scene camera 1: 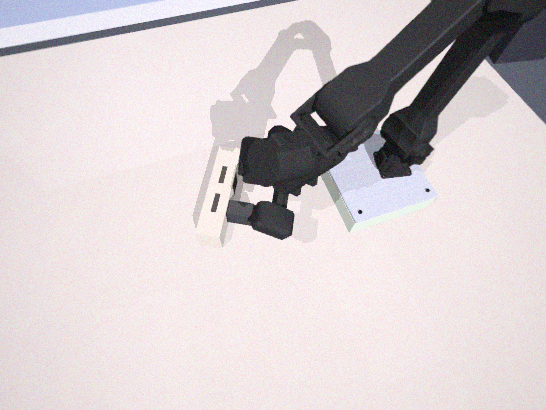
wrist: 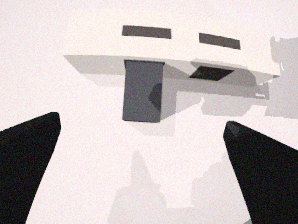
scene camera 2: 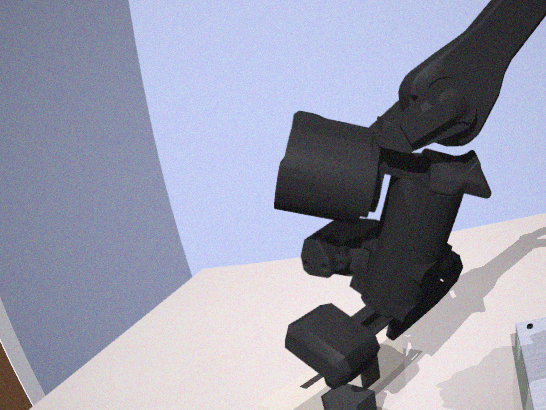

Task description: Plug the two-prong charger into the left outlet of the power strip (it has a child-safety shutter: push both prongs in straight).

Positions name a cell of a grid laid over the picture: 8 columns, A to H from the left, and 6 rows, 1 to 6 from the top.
Scene:
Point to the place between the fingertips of my gripper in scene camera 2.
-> At F6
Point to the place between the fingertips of my gripper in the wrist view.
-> D4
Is my gripper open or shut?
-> Open.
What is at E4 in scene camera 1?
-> My gripper.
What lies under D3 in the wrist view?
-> A charger.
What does my gripper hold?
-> Nothing.

